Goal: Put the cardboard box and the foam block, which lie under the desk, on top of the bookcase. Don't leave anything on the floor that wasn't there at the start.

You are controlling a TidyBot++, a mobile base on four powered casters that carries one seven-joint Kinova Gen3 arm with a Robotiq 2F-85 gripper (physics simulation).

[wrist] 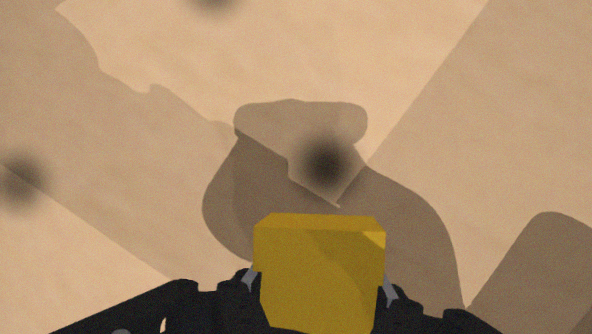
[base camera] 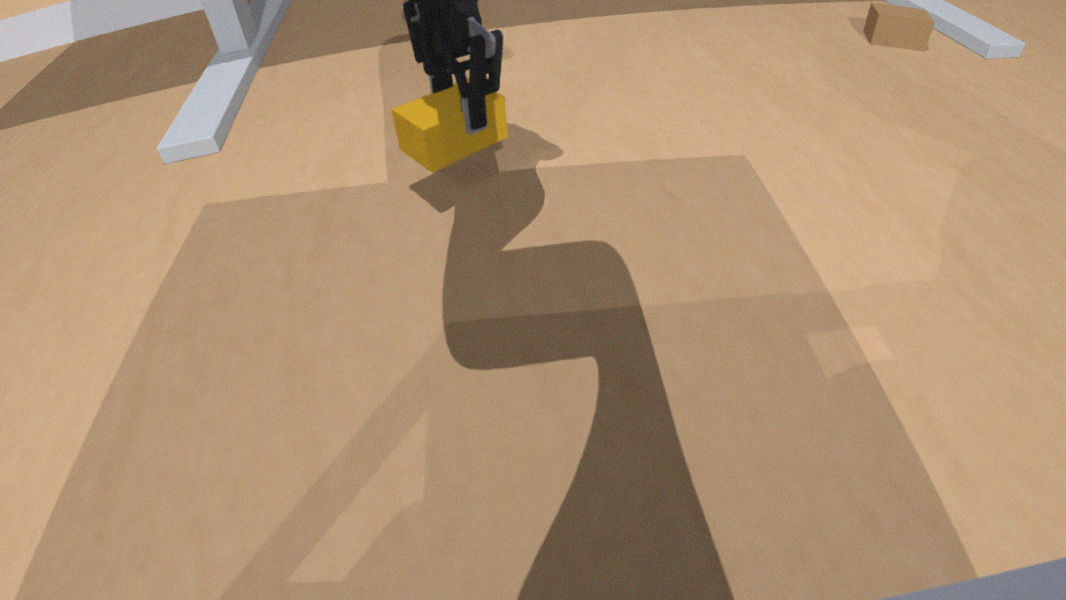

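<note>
The yellow foam block is held between the two fingers of my gripper. The gripper is shut on it and holds it above the floor, with shadows on the floor below. The brown cardboard box lies on the floor at the top right of the base camera view, beside a grey desk foot, well apart from the gripper. The box does not show in the wrist view. The bookcase does not show in either view.
A light grey desk foot stands on the floor at the upper left of the base camera view. Another desk foot is at the upper right, next to the box. Shadows of the arm cross the wooden floor. Dark blurred spots mark the wrist view.
</note>
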